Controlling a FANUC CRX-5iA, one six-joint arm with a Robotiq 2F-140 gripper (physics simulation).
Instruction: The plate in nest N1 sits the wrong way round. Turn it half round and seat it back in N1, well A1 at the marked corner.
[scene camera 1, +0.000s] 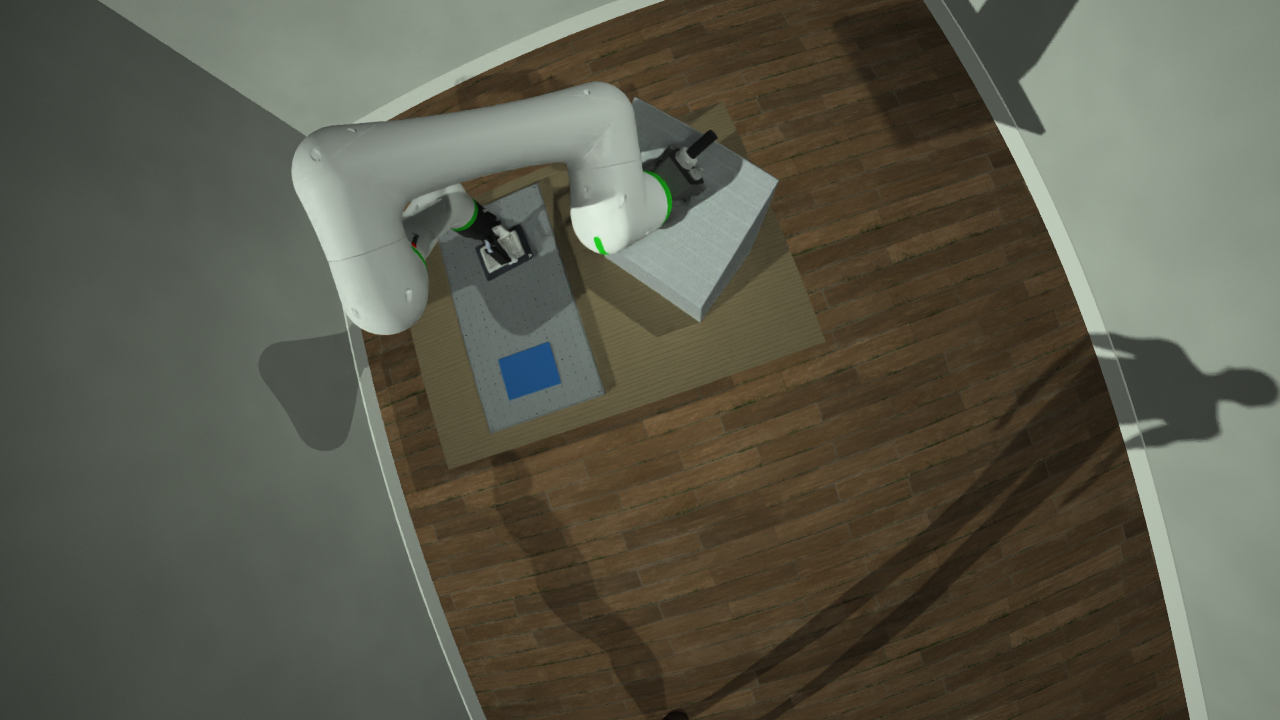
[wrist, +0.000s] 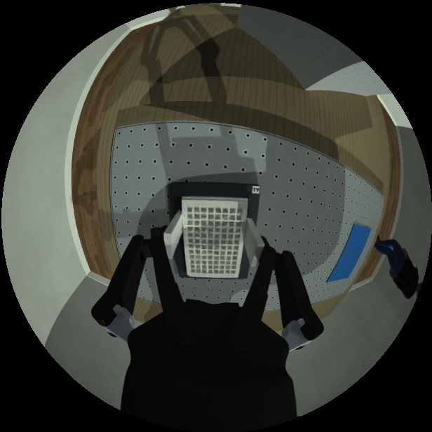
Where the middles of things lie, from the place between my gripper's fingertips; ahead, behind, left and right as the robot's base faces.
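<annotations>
White well plate (wrist: 213, 227): 2 cm ahead of my hand, 1 cm above it. Dark nest N1 (wrist: 229, 189): 2 cm ahead of my hand and 1 cm below it. Blue rectangle (scene camera 1: 534, 369): 37 cm to the left of my hand, 9 cm ahead of it, 1 cm below it. Going by their middles, the blue rectangle is the farthest from my hand of the things named here.
</annotations>
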